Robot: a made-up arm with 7 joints. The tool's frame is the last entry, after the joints. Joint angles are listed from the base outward. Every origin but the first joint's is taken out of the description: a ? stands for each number. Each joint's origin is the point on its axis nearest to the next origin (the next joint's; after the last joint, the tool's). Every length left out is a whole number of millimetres.
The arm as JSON. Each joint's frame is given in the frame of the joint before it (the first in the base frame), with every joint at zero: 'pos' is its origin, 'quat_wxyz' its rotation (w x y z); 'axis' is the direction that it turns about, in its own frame. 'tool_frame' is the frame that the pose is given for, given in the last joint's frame.
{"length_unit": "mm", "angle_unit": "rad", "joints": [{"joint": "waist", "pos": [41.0, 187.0, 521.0], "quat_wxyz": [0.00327, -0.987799, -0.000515, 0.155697], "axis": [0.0, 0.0, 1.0]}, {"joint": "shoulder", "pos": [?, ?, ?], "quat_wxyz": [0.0, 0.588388, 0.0, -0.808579], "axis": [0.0, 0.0, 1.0]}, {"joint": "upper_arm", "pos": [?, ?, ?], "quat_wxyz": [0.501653, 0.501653, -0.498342, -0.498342], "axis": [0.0, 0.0, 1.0]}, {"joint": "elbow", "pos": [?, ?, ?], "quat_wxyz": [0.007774, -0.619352, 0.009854, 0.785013], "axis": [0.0, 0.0, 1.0]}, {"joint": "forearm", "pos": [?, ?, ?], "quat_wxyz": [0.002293, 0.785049, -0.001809, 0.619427], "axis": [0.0, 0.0, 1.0]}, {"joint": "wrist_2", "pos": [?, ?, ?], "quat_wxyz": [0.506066, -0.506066, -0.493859, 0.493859], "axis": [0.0, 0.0, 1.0]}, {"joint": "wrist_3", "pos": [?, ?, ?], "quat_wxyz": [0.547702, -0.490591, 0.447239, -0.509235], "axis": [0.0, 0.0, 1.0]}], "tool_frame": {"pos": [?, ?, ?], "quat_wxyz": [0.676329, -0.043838, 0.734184, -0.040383]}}
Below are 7 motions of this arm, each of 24 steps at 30 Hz.
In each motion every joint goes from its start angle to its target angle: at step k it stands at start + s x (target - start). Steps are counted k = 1, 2, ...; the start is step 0. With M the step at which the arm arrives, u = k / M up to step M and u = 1 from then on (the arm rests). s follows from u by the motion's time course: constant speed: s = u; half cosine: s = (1 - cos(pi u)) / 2; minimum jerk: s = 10 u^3 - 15 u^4 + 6 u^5.
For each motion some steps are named. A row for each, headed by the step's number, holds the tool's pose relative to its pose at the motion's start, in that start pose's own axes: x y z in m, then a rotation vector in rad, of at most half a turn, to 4 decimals.
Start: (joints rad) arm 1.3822 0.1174 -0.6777 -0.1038 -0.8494 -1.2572 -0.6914
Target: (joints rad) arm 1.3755 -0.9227 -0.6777 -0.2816 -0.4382 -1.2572 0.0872
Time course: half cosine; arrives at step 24
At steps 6, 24:
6: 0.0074 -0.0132 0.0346 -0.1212 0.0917 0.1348
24: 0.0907 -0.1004 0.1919 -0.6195 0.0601 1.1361

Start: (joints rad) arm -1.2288 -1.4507 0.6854 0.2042 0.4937 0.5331 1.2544
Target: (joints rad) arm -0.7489 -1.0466 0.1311 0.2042 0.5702 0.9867 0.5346
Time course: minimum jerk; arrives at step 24
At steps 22, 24:
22: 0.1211 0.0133 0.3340 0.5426 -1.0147 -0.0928
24: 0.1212 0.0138 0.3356 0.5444 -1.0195 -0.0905

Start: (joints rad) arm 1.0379 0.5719 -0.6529 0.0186 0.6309 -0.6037 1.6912
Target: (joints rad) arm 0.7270 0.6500 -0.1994 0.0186 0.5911 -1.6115 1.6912
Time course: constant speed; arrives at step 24
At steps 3, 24:
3: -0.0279 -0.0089 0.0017 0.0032 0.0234 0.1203
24: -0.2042 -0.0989 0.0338 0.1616 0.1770 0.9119

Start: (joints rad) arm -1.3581 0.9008 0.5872 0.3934 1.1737 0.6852 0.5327
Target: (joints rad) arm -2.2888 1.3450 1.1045 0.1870 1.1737 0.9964 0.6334
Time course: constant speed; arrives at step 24
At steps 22, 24:
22: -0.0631 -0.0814 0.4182 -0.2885 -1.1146 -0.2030
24: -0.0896 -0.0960 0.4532 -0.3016 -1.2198 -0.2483

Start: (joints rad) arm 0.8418 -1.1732 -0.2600 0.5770 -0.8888 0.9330 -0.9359
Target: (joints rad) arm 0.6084 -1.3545 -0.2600 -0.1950 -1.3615 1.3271 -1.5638
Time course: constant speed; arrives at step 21
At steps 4, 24:
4: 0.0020 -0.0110 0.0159 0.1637 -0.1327 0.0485
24: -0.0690 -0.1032 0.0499 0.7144 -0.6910 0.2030

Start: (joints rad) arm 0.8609 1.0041 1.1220 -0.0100 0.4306 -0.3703 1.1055
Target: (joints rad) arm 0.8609 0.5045 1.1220 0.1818 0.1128 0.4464 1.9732
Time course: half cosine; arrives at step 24
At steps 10, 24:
10: 0.0407 0.0610 -0.0785 -0.1536 0.0454 -0.1692
24: 0.0737 0.1933 -0.1952 -0.5722 0.2943 -0.3349

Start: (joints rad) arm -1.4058 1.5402 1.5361 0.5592 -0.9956 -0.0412 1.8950
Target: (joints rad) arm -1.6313 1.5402 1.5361 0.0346 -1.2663 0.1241 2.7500
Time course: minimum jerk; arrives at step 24
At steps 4, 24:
4: 0.0012 0.0026 0.0000 -0.0150 0.0034 -0.0103
24: 0.0307 0.0997 0.0173 -0.4218 0.1891 -0.0916

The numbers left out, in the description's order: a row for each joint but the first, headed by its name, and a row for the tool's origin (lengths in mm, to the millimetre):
shoulder: -58.0 -83.0 0.0
upper_arm: 130.0 115.0 0.0
elbow: -7.0 -59.0 0.0
forearm: 159.0 48.0 0.0
wrist_2: -210.0 -278.0 0.0
wrist_3: 27.0 141.0 0.0
tool: 21.0 -18.0 0.0

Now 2 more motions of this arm.
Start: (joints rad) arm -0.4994 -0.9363 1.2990 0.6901 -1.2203 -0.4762 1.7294
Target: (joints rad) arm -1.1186 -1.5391 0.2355 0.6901 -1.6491 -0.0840 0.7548
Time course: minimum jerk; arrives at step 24
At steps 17, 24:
17: -0.1058 -0.2143 0.2005 -0.1825 -0.4904 -0.6197
24: -0.1217 -0.2243 0.2485 -0.2025 -0.6462 -0.5998

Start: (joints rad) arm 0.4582 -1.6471 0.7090 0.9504 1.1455 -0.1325 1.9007
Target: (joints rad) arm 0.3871 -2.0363 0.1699 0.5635 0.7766 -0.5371 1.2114
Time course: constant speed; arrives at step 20
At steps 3, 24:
3: 0.0039 -0.0126 0.0108 0.0808 -0.0506 0.0913
24: 0.0240 -0.1302 0.0773 0.4758 -0.2110 0.5054

